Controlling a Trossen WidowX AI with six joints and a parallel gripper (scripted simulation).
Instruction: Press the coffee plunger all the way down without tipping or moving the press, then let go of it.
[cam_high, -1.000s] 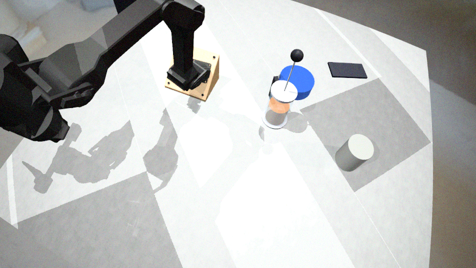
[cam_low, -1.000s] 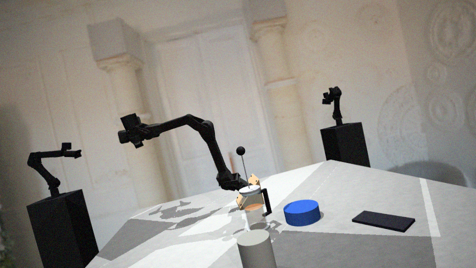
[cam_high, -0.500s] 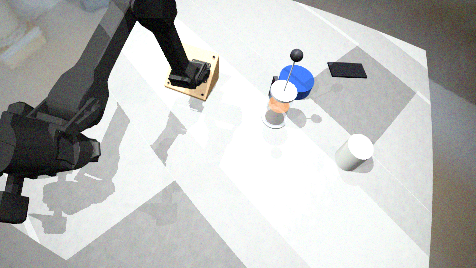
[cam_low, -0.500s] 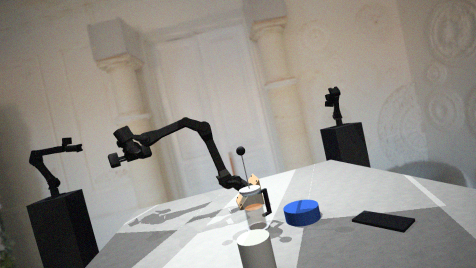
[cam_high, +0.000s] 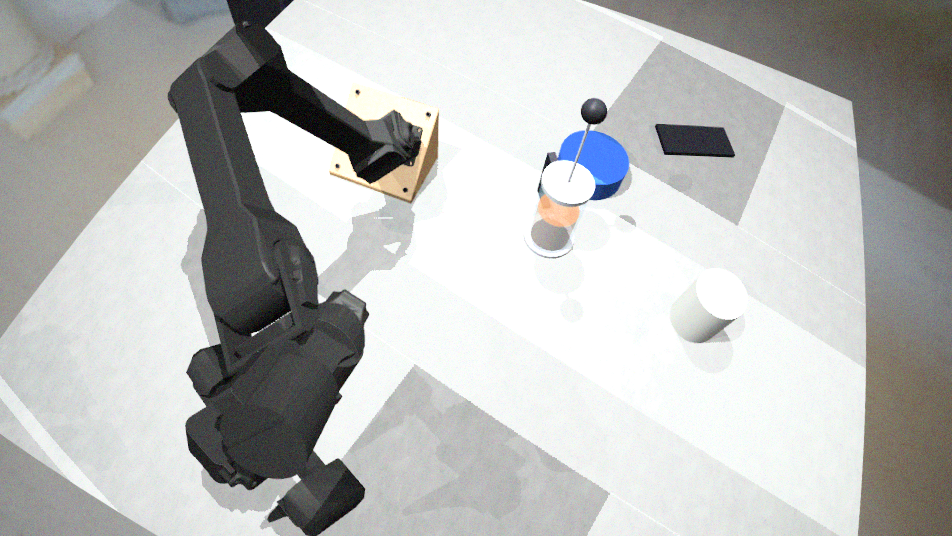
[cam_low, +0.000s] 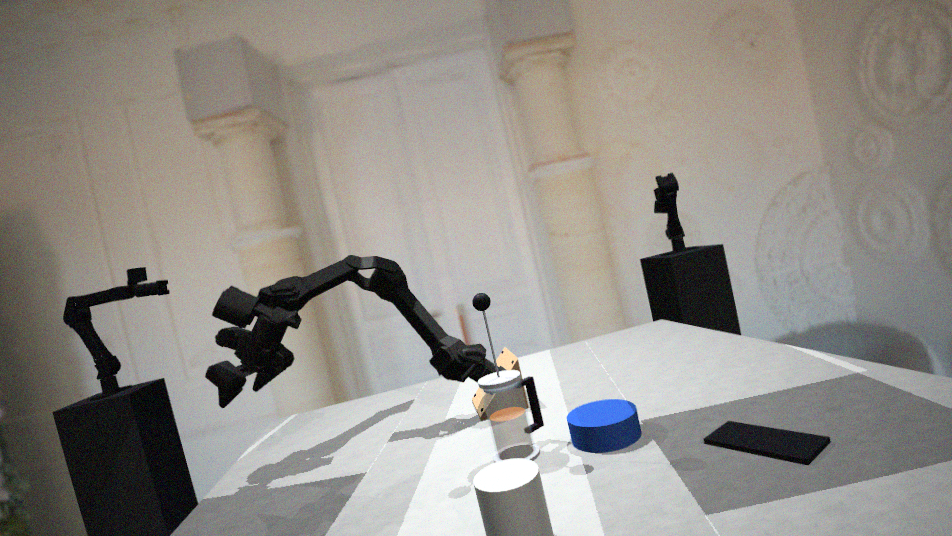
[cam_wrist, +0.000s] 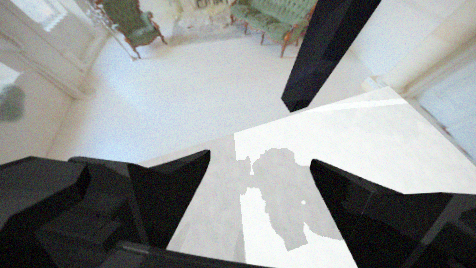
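Now: gripper tip 19 cm short of the glass coffee press, 51 cm to the right of it and 5 cm above it. The rest, counted from my gripper tip: low blue cylinder: 23 cm ahead, 65 cm to the left, 16 cm below.
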